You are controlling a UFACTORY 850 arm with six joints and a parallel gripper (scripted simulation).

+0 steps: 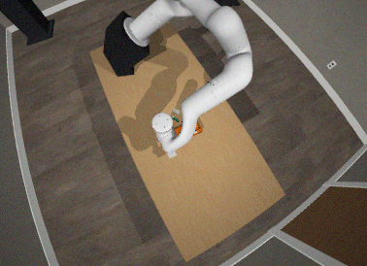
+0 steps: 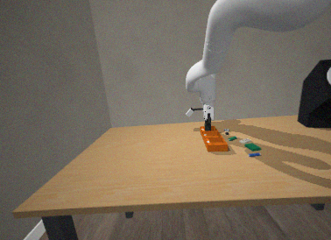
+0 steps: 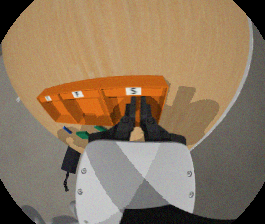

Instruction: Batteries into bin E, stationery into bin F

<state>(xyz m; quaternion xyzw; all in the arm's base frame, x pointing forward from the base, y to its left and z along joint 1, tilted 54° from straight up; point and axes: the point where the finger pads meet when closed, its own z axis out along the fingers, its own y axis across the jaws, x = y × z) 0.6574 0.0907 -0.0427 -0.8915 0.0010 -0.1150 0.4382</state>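
The orange bin tray is 2 cm behind my hand, 9 cm to the left of it and 2 cm below it. From my hand the other things lie so: small grey thing 11 cm behind, 4 cm to the right, 3 cm below; small black thing 10 cm behind, 1 cm to the left, 3 cm below; green battery 12 cm behind, 8 cm to the left, 3 cm below.
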